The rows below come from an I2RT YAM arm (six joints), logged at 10 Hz.
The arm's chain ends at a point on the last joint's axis. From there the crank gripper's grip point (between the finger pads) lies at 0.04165 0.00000 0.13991 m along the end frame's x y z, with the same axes.
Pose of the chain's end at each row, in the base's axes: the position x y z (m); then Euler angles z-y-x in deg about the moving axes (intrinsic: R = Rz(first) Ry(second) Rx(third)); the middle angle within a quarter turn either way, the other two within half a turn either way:
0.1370 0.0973 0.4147 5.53 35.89 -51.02
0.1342 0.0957 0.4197 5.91 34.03 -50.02
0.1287 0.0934 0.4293 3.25 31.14 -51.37
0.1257 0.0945 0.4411 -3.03 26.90 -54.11
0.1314 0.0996 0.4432 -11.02 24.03 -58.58
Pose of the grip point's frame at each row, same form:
0.2115 0.2138 0.4616 5.53 35.89 -51.02
0.2075 0.2111 0.4709 5.91 34.03 -50.02
0.2032 0.2071 0.4825 3.25 31.14 -51.37
0.2058 0.2038 0.4954 -3.03 26.90 -54.11
0.2207 0.2038 0.4929 -11.02 24.03 -58.58

